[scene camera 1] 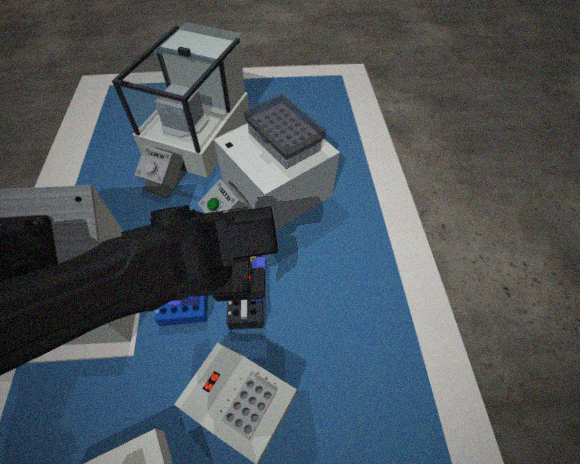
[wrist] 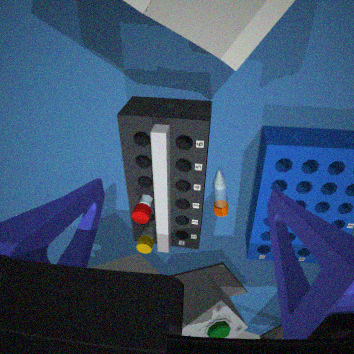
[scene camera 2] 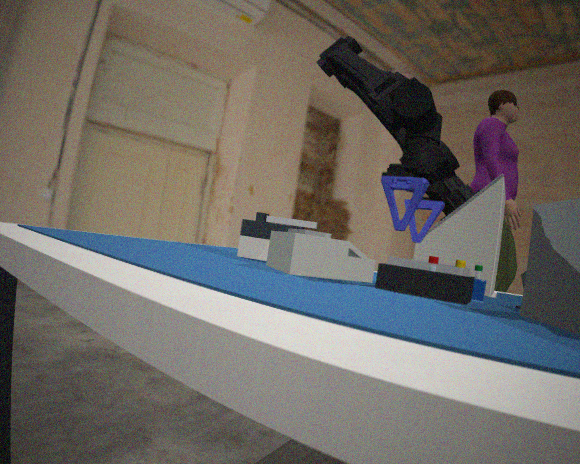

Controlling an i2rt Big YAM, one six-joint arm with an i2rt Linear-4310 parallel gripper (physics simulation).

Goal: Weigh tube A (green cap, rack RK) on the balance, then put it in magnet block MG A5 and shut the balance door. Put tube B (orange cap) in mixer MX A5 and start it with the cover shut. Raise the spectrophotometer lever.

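My gripper [scene camera 2: 409, 235] [wrist: 185, 192] is open and empty, above the black magnet block [scene camera 1: 245, 321] [scene camera 2: 425, 283] [wrist: 165, 108]. Tube B [wrist: 221, 196], orange-capped, lies on the mat between that block and the blue rack [scene camera 1: 181, 318] [scene camera 2: 479, 289] [wrist: 310, 138]. Tube A's green cap [scene camera 2: 479, 268] shows at the blue rack in scene camera 2; it is hidden in the wrist view. The balance [scene camera 1: 199, 161] stands at the back, its pan area behind clear panels. The white mixer [scene camera 1: 240, 160] has a dark see-through cover [scene camera 1: 286, 122] down over its wells. I cannot make out the spectrophotometer's lever.
Red-capped [wrist: 142, 213] and yellow-capped [wrist: 145, 245] tubes stand in the magnet block. A control box with a green button [scene camera 1: 213, 203] [wrist: 219, 329] and one with a dial [scene camera 1: 153, 167] stand behind. A heater [scene camera 1: 197, 397] with a red display is in front. A large grey housing [scene camera 1: 75, 192] is left.
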